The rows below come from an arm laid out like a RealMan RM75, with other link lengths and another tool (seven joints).
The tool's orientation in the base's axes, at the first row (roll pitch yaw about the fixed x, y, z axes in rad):
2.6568, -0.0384, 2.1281
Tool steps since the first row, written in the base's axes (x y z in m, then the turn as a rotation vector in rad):
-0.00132, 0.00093, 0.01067, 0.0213, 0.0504, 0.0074
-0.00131, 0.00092, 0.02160, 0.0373, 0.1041, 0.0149
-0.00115, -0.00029, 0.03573, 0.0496, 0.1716, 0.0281
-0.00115, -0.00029, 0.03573, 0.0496, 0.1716, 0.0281
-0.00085, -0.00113, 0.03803, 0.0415, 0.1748, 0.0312
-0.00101, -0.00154, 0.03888, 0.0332, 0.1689, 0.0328
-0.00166, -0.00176, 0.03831, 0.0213, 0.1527, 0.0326
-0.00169, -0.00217, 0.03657, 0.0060, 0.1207, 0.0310
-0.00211, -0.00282, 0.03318, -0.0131, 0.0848, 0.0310
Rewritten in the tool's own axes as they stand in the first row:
0.00190, 0.00439, -0.00968, 0.0318, 0.0425, 0.0154
0.00230, 0.00948, -0.01934, 0.0691, 0.0824, 0.0296
0.00173, 0.01563, -0.03210, 0.1204, 0.1285, 0.0411
0.00173, 0.01563, -0.03210, 0.1204, 0.1285, 0.0411
0.00095, 0.01655, -0.03426, 0.1275, 0.1252, 0.0362
0.00072, 0.01664, -0.03518, 0.1269, 0.1170, 0.0300
0.00086, 0.01578, -0.03498, 0.1195, 0.1005, 0.0213
0.00046, 0.01476, -0.03357, 0.1004, 0.0736, 0.0081
0.00000, 0.01257, -0.03091, 0.0800, 0.0429, -0.0090

